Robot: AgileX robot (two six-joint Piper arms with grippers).
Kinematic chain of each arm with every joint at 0, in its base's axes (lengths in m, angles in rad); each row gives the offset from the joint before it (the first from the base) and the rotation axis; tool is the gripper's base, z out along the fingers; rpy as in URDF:
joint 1: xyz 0 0 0.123 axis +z
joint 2: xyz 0 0 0 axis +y
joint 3: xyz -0.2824 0 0.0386 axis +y
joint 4: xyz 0.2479 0 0.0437 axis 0.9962 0 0.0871
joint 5: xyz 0 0 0 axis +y
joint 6: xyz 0.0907 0 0.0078 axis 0.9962 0 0.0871
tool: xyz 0 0 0 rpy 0 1.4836 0
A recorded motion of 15 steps. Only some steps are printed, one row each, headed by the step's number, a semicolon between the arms.
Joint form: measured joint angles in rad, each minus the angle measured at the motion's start. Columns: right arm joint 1, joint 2, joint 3, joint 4, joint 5, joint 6; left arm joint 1, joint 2, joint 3, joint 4, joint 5, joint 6.
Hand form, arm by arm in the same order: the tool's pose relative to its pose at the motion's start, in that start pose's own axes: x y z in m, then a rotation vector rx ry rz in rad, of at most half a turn. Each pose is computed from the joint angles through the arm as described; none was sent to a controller.
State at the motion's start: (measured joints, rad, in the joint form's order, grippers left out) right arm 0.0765 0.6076 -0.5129 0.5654 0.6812 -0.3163; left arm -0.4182 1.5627 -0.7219 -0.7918 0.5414 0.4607
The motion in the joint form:
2: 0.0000 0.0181 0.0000 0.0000 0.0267 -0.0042; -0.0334 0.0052 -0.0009 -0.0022 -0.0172 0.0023
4: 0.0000 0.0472 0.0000 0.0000 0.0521 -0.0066; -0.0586 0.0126 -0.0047 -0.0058 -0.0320 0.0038
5: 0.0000 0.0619 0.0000 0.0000 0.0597 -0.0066; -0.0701 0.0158 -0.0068 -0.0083 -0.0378 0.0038
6: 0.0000 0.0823 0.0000 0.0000 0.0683 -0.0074; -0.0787 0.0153 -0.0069 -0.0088 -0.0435 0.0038
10: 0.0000 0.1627 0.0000 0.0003 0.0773 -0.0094; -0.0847 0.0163 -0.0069 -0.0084 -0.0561 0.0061
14: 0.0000 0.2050 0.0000 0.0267 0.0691 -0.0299; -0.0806 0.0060 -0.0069 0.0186 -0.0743 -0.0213
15: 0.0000 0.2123 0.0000 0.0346 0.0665 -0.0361; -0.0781 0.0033 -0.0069 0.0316 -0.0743 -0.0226
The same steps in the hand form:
2: 0.0021 -0.0004 0.0033 -0.0061 0.0422 0.0020; 0.0017 -0.0069 0.0040 0.0028 0.0021 0.0272
4: 0.0041 -0.0016 0.0085 -0.0106 0.0933 0.0098; 0.0023 -0.0122 0.0075 0.0050 0.0019 0.0457
5: 0.0048 -0.0023 0.0111 -0.0113 0.1142 0.0151; 0.0025 -0.0148 0.0091 0.0070 0.0020 0.0529
6: 0.0055 -0.0034 0.0147 -0.0117 0.1413 0.0215; 0.0030 -0.0167 0.0096 0.0077 -0.0002 0.0600
10: 0.0071 -0.0085 0.0290 -0.0056 0.2243 0.0484; 0.0026 -0.0176 0.0103 0.0039 -0.0082 0.0673
14: 0.0068 -0.0101 0.0369 -0.0147 0.2494 0.0640; 0.0006 -0.0161 0.0074 -0.0132 -0.0307 0.0637
15: 0.0066 -0.0103 0.0383 -0.0179 0.2517 0.0668; 0.0005 -0.0153 0.0065 -0.0189 -0.0318 0.0727

